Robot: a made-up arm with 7 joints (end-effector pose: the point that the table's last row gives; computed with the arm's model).
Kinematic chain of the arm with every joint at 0, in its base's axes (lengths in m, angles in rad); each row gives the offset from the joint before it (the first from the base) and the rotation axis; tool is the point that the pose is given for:
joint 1: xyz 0 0 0.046 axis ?
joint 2: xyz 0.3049 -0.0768 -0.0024 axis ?
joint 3: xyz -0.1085 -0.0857 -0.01 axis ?
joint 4: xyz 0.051 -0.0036 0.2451 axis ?
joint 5: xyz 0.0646 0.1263 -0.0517 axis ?
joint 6: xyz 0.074 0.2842 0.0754 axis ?
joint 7: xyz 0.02 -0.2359 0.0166 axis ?
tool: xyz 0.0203 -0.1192 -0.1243
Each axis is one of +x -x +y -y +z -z.
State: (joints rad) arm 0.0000 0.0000 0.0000 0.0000 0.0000 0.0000 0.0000
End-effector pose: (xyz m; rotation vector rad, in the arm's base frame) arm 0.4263 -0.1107 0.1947 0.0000 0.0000 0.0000
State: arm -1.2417 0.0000 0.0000 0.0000 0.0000 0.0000 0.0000
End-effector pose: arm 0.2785 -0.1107 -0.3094 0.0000 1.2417 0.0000
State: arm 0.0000 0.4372 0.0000 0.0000 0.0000 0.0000 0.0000
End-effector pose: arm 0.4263 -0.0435 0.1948 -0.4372 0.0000 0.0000
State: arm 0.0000 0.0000 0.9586 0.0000 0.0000 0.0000 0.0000
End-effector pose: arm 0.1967 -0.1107 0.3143 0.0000 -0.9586 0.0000
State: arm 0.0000 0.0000 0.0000 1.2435 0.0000 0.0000 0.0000
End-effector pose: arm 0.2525 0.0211 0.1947 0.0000 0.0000 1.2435
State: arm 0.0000 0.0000 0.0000 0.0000 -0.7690 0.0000 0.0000
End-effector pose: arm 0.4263 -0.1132 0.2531 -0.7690 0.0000 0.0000
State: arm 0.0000 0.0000 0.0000 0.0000 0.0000 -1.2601 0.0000
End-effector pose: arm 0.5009 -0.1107 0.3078 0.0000 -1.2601 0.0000
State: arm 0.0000 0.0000 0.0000 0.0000 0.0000 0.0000 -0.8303
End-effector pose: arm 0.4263 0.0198 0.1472 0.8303 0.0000 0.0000
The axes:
joint 1: -y
joint 2: -x
joint 3: -y
joint 4: +z
joint 5: +x
joint 6: +y
joint 7: -x

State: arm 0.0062 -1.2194 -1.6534 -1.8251 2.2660 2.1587 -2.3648
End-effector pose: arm 0.5417 -0.1311 -0.1565 -0.9717 -0.6712 0.9138
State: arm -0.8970 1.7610 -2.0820 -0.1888 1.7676 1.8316 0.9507
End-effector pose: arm 0.1208 -0.3251 -0.0354 0.3229 1.9002 -1.2263
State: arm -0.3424 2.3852 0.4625 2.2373 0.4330 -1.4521 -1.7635
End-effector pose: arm -0.2433 0.1115 0.0355 0.8161 2.1071 -0.5091
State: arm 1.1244 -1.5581 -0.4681 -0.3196 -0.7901 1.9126 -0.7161
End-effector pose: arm 0.0557 -0.2239 0.4493 0.2973 1.4049 0.2526
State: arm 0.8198 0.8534 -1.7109 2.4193 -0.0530 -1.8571 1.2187
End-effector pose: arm 0.3145 -0.1667 0.4119 0.4775 -0.8322 -0.2350
